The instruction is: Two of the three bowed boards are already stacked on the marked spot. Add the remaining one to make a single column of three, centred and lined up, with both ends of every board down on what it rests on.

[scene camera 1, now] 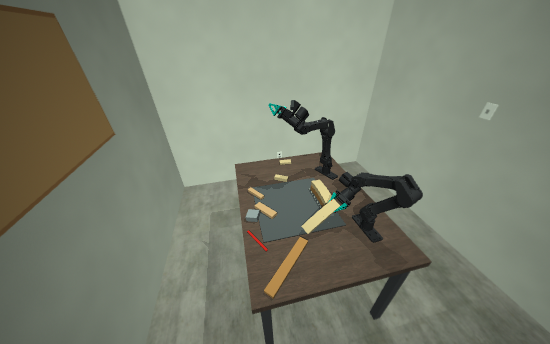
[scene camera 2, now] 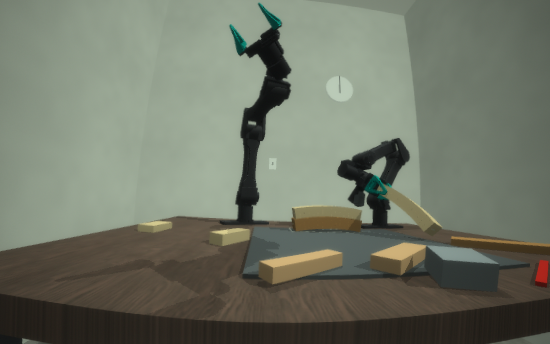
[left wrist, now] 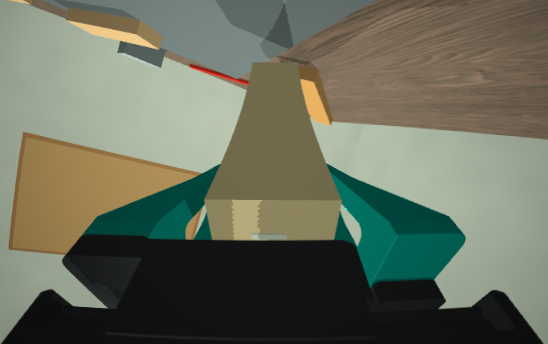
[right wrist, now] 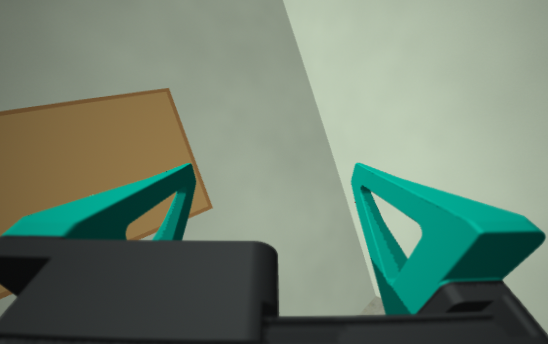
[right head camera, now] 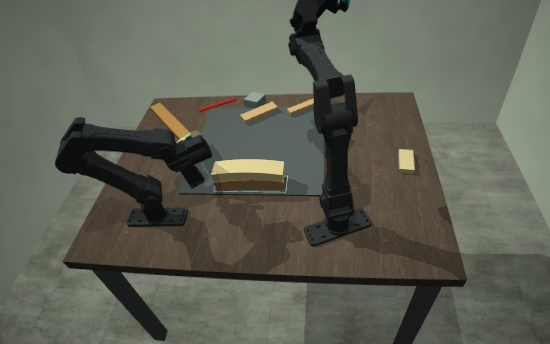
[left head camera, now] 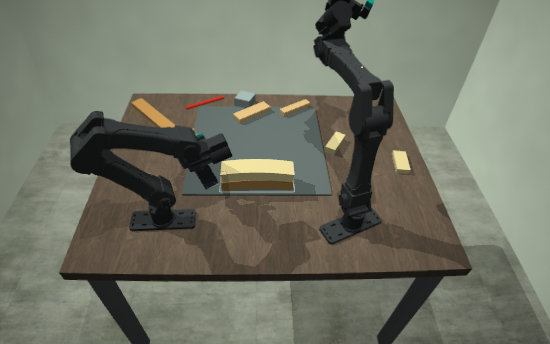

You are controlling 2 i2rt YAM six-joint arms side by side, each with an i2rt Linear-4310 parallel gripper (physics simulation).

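Frame: origin at the left arm's base, x ahead, y left, z up, level; centimetres.
Where they show: left gripper, fingertip midpoint: [scene camera 1: 330, 208] [scene camera 2: 390, 196] [left wrist: 273, 171]; right gripper, fingertip midpoint: [scene camera 1: 271, 104] [scene camera 2: 243, 14] [right wrist: 273, 172]; left arm's base, link origin: [scene camera 1: 366, 227] [scene camera 2: 379, 227] [right head camera: 157, 217] [left head camera: 163, 220]; right arm's base, link origin: [scene camera 1: 325, 172] [scene camera 2: 244, 223] [right head camera: 337, 227] [left head camera: 350, 225].
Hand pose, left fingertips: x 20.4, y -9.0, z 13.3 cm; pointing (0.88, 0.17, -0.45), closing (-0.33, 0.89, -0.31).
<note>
Each offset is from my left fingertips to the centre of the thing. Level surfaces: height alone.
Two bowed boards lie stacked on the marked spot at the mat's near edge: a pale one @(dy -20.9, dx -6.6, dz -6.8 cm) [left head camera: 257, 166] [right head camera: 248, 167] [scene camera 2: 326, 213] on top of a brown one @(dy -20.9, dx -6.6, dz -10.6 cm) [left head camera: 257, 185] [right head camera: 248, 185] [scene camera 2: 326, 224], roughly lined up. My left gripper [scene camera 1: 338, 202] [scene camera 2: 378, 187] [left wrist: 273, 171] is shut on the third bowed board @(dy +1.1, dx +6.2, dz -3.7 cm) [scene camera 1: 320, 217] [scene camera 2: 413, 209] [left wrist: 274, 135], a pale one, near one end. That board is held in the air, sloping down away from the fingers, beside the stack. The head views mostly hide it behind the wrist. My right gripper [scene camera 2: 252, 25] [right wrist: 273, 172] is open and empty, high above the table.
A grey mat @(dz -12.6 cm) [left head camera: 260, 135] [scene camera 2: 270, 250] lies on the table. Towards its far edge are two tan blocks @(dy -21.2, dx +33.2, dz -11.6 cm) [left head camera: 252, 112] @(dy -39.7, dx +35.9, dz -11.6 cm) [left head camera: 295, 107], a grey block @(dy -18.6, dx +41.9, dz -11.1 cm) [left head camera: 245, 98] and a red stick @(dy -1.2, dx +43.2, dz -13.0 cm) [left head camera: 205, 102]. A long orange plank @(dy +17.5, dx +31.2, dz -12.3 cm) [left head camera: 152, 113] [scene camera 1: 286, 267] lies at one side, two pale blocks @(dy -52.3, dx +12.6, dz -11.9 cm) [left head camera: 335, 142] @(dy -75.4, dx +1.4, dz -12.3 cm) [left head camera: 401, 161] at the other.
</note>
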